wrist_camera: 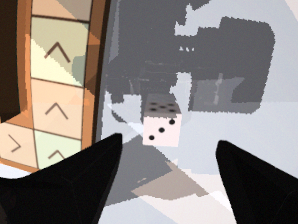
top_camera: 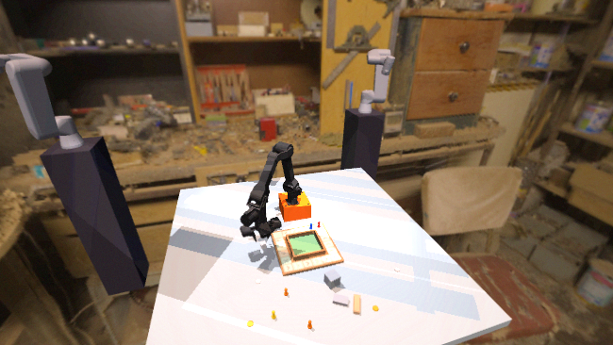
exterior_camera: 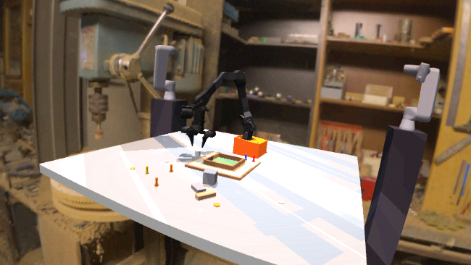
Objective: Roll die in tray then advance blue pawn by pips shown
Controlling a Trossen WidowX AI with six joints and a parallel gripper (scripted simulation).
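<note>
Right now the die is 30 mm below my gripper tip. From my gripper tip the other things lie so: green tray floor (200 mm to the left, 60 mm ahead, 40 mm below); red pawn (310 mm to the left, 50 mm behind, 20 mm below); blue pawn (270 mm to the left, 50 mm behind, 20 mm below).
</note>
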